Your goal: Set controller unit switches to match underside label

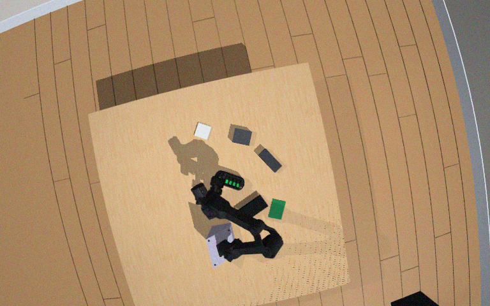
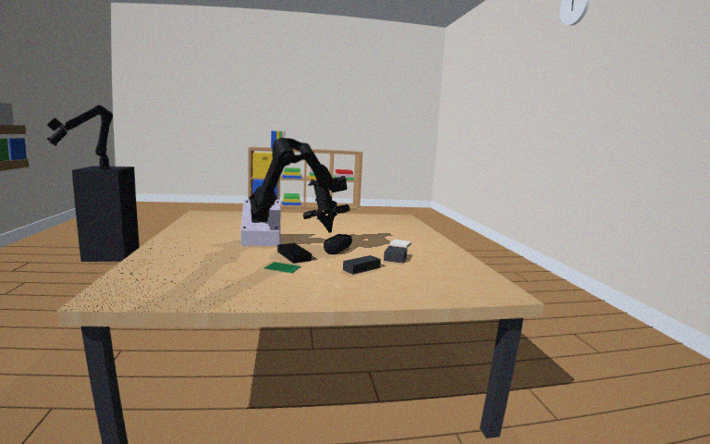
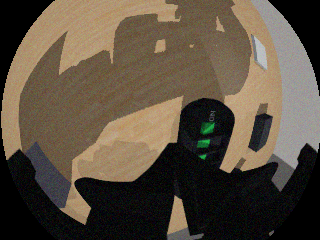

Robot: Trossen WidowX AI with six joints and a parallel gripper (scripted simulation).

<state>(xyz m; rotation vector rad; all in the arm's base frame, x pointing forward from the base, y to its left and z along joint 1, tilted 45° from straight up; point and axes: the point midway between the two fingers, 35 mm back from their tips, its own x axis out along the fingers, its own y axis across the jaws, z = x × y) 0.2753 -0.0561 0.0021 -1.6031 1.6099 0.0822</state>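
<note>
Now: the black block 15 cm behind my gripper tip, 14 cm to the right of it and 4 cm below it. From my gripper tip the other things lie so: dark grey oblong block 29 cm to the right, 7 cm ahead, 4 cm below; then white block 31 cm ahead, 5 cm below, 1 cm to the left; then dark grey square block 22 cm ahead, 18 cm to the right, 4 cm below.
</note>
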